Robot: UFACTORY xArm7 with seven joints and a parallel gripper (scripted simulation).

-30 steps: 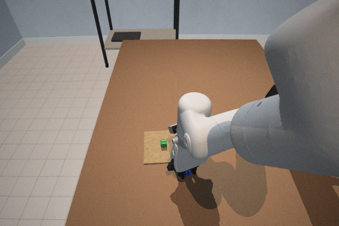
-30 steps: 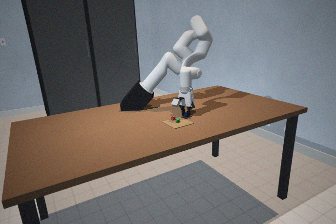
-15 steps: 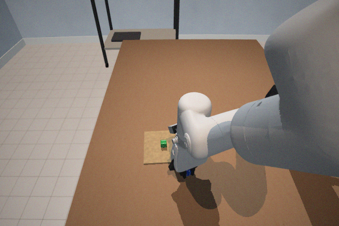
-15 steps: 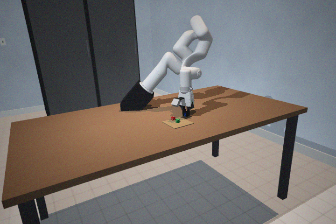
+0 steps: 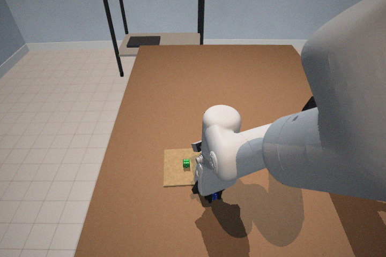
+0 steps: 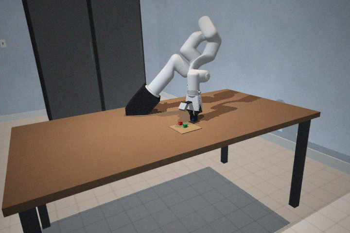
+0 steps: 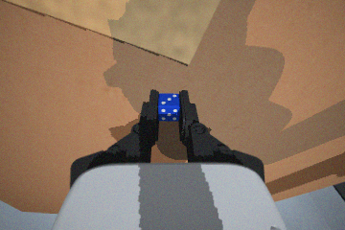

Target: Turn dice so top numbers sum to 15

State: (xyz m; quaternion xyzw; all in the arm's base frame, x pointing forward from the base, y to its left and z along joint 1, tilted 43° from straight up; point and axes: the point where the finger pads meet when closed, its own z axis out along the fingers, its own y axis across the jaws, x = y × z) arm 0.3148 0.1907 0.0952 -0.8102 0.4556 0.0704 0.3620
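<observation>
My hand is 1 cm above the blue die. From my hand the other things lie so: tan mat 10 cm ahead, 9 cm to the right, 2 cm below; green die 10 cm ahead, 9 cm to the right, 1 cm below; red die 10 cm to the right, 5 cm ahead, 1 cm below.
</observation>
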